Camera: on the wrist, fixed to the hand. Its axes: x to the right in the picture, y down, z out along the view.
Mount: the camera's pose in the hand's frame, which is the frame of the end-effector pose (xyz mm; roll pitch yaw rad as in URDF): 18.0 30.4 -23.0 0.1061 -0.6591 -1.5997
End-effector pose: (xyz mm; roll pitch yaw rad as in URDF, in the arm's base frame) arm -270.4 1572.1 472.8 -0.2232 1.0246 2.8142
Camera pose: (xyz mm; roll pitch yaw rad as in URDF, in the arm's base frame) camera -263.6 1543.8 442.3 -1.1102 -0.4341 2.0388
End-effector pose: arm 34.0 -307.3 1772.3 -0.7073 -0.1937 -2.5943
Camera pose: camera 17.0 -327.2 1739.2 0.9111 -1.2739 1.3130
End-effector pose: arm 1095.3 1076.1 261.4 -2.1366 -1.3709 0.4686
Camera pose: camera 1126.3 1051.8 276.4 1.8473 -0.0449 2.3830
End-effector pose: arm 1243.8 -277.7 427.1 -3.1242 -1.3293 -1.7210
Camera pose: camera 1216.0 -255.8 450.0 1.8547 0.1661 -0.7736
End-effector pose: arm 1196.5 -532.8 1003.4 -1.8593 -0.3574 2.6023
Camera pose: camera 1191.0 -493.7 988.5 2.7856 -0.5686 -1.8392
